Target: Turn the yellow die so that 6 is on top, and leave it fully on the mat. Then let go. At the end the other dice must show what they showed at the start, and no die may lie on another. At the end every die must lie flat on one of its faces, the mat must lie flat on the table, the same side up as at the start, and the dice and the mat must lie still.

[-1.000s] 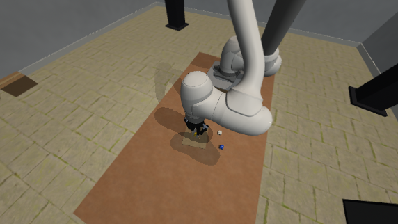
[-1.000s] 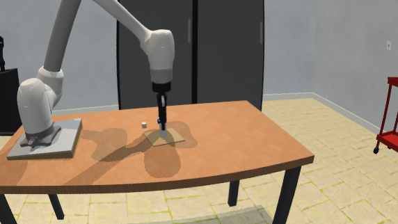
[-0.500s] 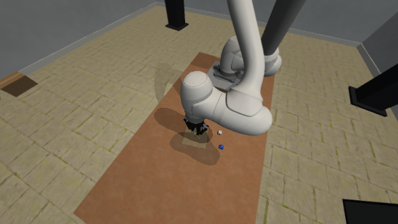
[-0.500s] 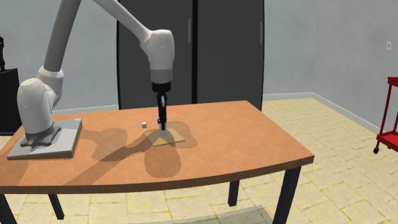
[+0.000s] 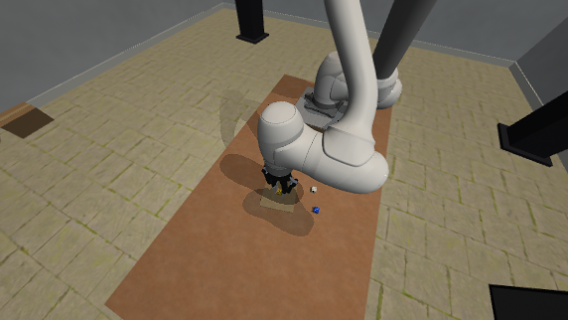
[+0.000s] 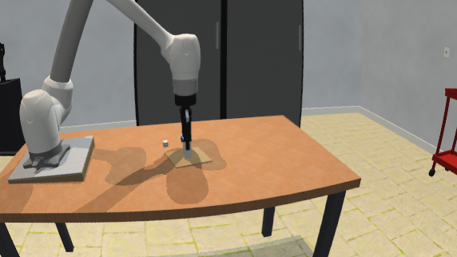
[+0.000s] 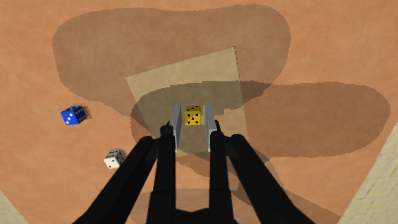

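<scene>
Right now my hand is 30 mm above the yellow die. The rest, counted from my hand: tan mat 40 mm below; blue die 160 mm to the left, 30 mm below, 10 mm behind; white die 120 mm to the left, 90 mm behind, 30 mm below.
</scene>
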